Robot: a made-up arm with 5 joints.
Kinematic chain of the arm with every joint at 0, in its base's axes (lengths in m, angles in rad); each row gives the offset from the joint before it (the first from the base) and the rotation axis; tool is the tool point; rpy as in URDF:
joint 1: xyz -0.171 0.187 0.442 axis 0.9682 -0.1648 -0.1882
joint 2: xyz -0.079 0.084 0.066 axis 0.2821 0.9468 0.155
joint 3: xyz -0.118 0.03 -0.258 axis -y
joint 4: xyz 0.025 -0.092 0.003 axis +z
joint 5: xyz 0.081 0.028 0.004 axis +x
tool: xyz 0.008 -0.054 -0.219 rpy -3.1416 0 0
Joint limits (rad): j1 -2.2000..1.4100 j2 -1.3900..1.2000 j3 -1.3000..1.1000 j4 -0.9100..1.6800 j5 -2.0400..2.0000
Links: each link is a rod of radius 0.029 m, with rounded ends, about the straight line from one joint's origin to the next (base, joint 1, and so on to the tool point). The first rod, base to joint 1, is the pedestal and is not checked.
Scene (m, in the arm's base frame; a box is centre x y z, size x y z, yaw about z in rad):
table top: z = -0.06
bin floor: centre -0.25 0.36 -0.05 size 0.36 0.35 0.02 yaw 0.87
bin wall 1: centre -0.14 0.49 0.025 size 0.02 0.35 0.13 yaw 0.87
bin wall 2: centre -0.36 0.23 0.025 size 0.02 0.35 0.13 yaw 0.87
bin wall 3: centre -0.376 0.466 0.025 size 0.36 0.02 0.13 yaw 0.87
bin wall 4: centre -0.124 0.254 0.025 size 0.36 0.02 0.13 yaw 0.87
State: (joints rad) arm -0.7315 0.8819 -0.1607 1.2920 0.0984
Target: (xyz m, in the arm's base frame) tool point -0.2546 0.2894 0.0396
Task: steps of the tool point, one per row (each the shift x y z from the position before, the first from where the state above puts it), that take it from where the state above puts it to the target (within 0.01 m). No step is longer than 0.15 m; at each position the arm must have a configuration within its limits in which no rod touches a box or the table.
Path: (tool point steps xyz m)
1: 0.0913 -0.0169 -0.0742
2: 0.1142 0.0137 -0.0298
3: 0.0859 0.0502 -0.0232
4: 0.0842 0.0491 0.0095
5: 0.0746 0.0355 0.0372
6: 0.0029 0.0046 -0.0715
7: -0.0003 -0.0009 -0.0582
8: -0.0026 -0.0037 -0.0422

